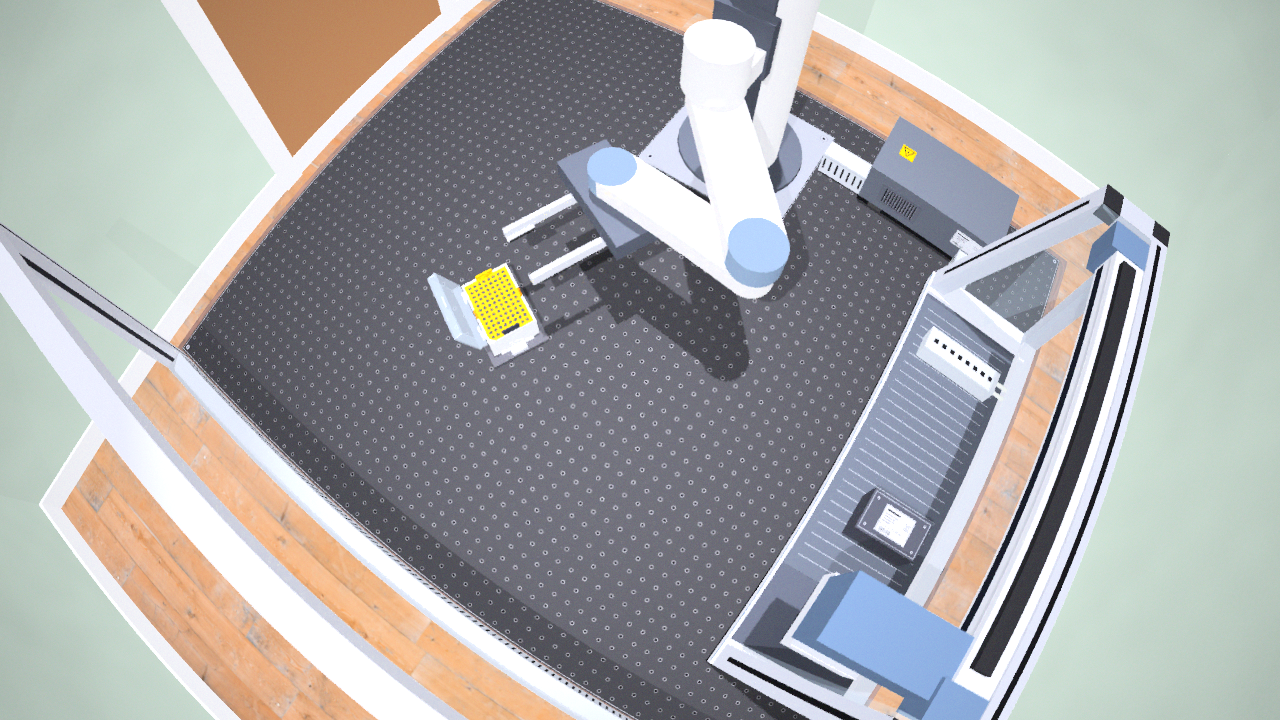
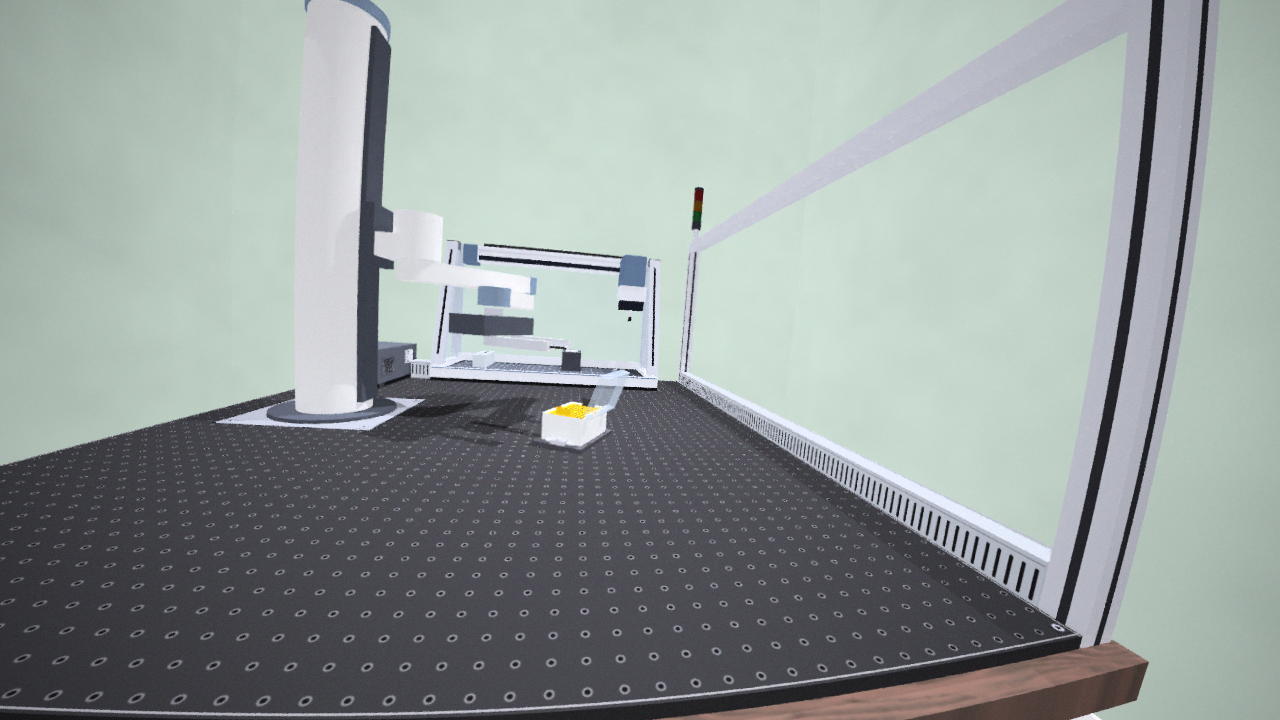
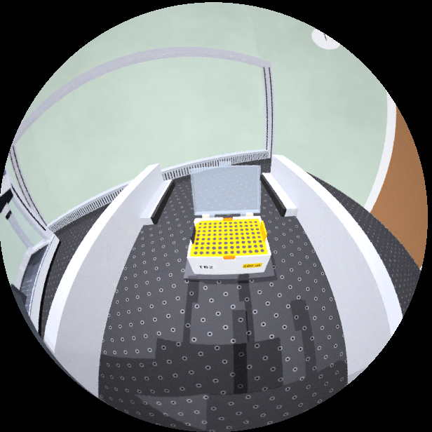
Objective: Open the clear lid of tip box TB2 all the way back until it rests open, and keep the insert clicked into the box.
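Places are measured from the arm's base along level axes (x back, y right, z up), in millimetres.
Where they show: gripper, fingertip midpoint: (image 1: 517, 256) (image 2: 559, 345); arm's base at its link origin: (image 2: 336, 414).
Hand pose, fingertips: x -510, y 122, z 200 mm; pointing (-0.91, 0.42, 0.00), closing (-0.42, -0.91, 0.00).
Note:
Each offset is from my fingertips to the top centre of the thing. "pt": to the spot under its first point. Level surfaces: height alone.
Tip box TB2 @[dx -42, dy +31, dz -122 mm] (image 1: 521, 341) (image 2: 559, 428) (image 3: 227, 266) is white and stands upright on a dark base plate. Its yellow insert @[dx -42, dy +31, dz -113 mm] (image 1: 497, 304) (image 2: 571, 411) (image 3: 227, 237) sits level inside the box's rim; whether it is clicked in is too small to tell. The clear lid @[pt dx -103, dy +65, dz -95 mm] (image 1: 456, 313) (image 2: 608, 391) (image 3: 226, 190) stands open on the hinge side, leaning back past upright, away from the box. My gripper (image 1: 521, 257) (image 2: 565, 343) (image 3: 215, 168) is shut at its narrowest with nothing between its widely spaced fingers. It is above the table on the arm side of the box, apart from box and lid.
The arm's column (image 1: 787, 80) (image 2: 332, 214) stands on the perforated table @[dz -187 mm] (image 1: 537, 501) (image 2: 429, 555). A grey control box @[pt dx +615, dy -513, dz -73 mm] (image 1: 944, 183) is beside it. A gantry with a blue head @[pt dx -225, dy -639, dz +301 mm] (image 1: 881, 626) (image 2: 632, 271) and a dark block @[pt dx -17, dy -695, dz -67 mm] (image 1: 895, 523) stand along one side. Frame posts edge the table.

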